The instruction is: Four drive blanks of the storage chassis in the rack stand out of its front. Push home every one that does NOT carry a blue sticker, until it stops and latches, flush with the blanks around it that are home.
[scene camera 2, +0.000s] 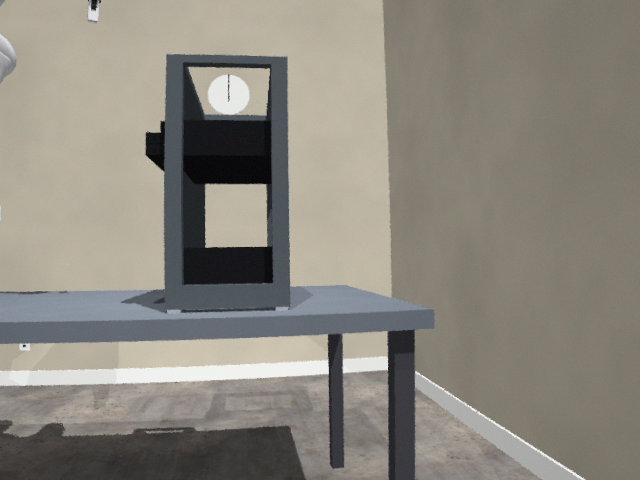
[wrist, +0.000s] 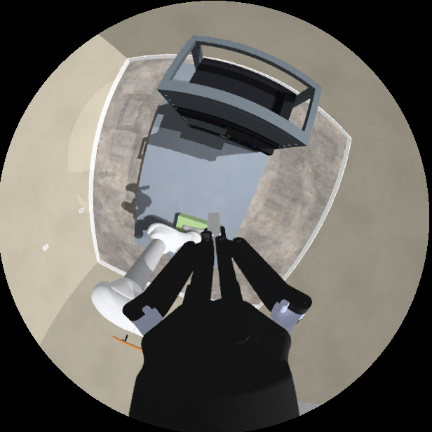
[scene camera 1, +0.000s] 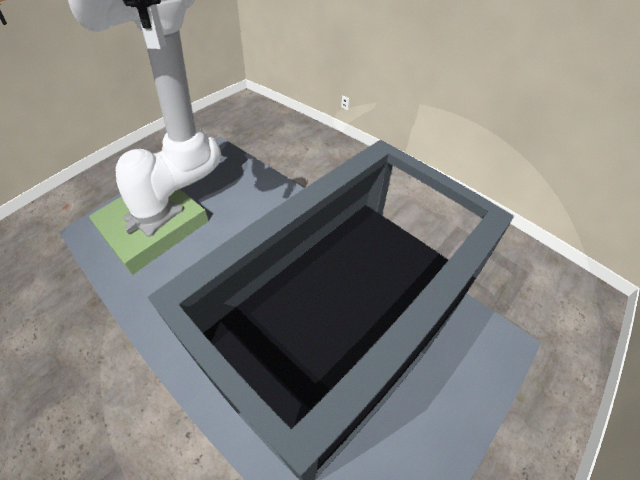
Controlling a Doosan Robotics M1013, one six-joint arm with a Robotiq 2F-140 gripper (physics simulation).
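Where they show: gripper, fingertip midpoint: (scene camera 2: 92, 21) (scene camera 1: 156, 46); arm's base, link origin: (scene camera 1: 153, 214).
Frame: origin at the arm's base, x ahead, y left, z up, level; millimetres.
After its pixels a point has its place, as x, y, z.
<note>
The grey rack (scene camera 1: 268, 229) @[777, -162, 553] (scene camera 2: 174, 206) @[738, -353, 183] (wrist: 230, 104) stands on the table, its front toward the arm's base. The black storage chassis (scene camera 1: 336, 289) @[871, -108, 398] (scene camera 2: 227, 136) @[863, -346, 357] sits in its upper part. In scene camera 2, a dark block (scene camera 2: 154, 143) @[690, -309, 341] juts from the rack's front side. In the wrist view the chassis front is steeply foreshortened, with small green and blue specks; single blanks, and which carry a blue sticker, cannot be told. My gripper (scene camera 1: 151, 37) @[497, -86, 753] (scene camera 2: 93, 12) @[497, -86, 753] (wrist: 214, 220) is shut and empty, with pale fingertips, high up and apart from the rack on its front side.
The arm's white base stands on a green block (scene camera 1: 165, 237) @[133, -49, -2] (wrist: 191, 221) on the blue-grey table (scene camera 1: 439, 413) @[1211, -45, -65] (scene camera 2: 356, 310) @[1137, -480, -65] (wrist: 200, 175). A lower black unit (scene camera 2: 227, 265) @[862, -340, 43] sits in the rack's bottom. Room walls stand behind; a round white clock (scene camera 2: 228, 94) shows through the rack.
</note>
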